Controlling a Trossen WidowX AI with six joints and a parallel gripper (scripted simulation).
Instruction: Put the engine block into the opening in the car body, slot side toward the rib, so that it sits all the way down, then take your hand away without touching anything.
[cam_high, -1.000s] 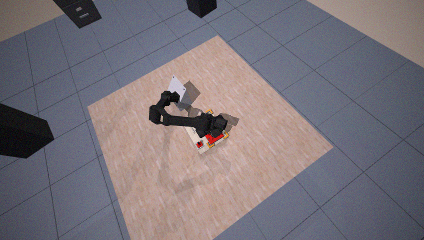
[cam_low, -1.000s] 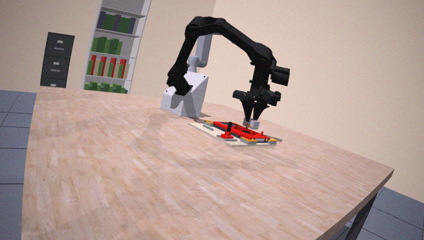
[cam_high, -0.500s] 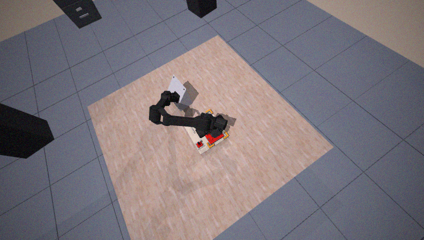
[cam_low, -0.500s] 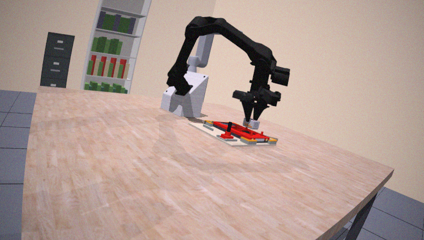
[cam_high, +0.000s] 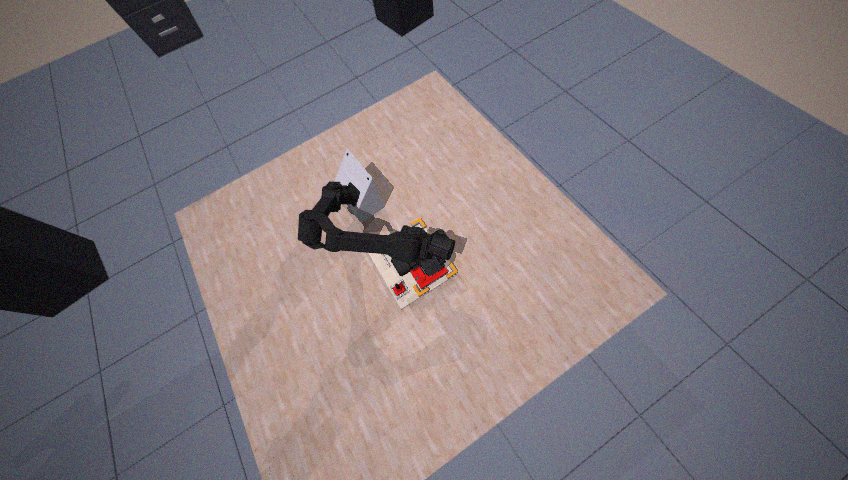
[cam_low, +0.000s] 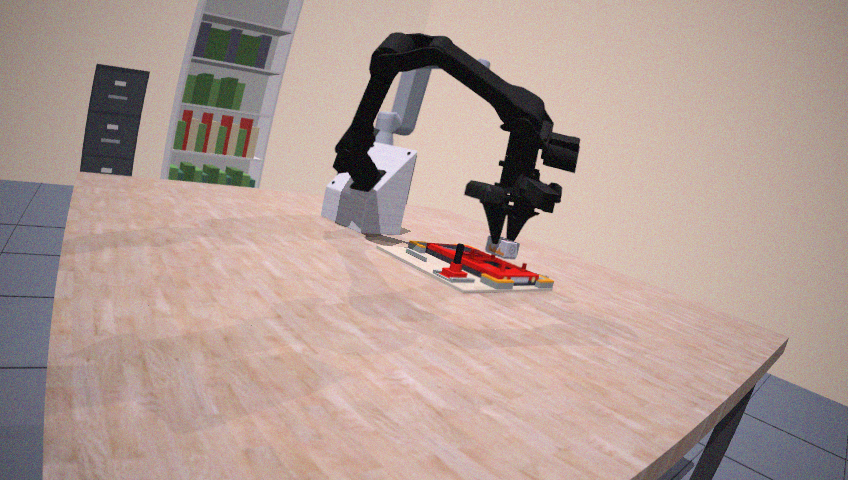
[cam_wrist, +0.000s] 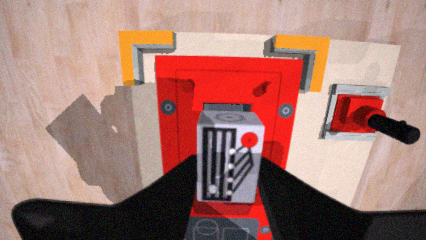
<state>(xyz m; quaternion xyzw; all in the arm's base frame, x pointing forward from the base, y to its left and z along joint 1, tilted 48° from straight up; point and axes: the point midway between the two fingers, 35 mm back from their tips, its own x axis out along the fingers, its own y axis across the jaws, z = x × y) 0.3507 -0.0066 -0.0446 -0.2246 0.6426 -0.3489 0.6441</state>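
The engine block is 10 mm below my gripper tip.
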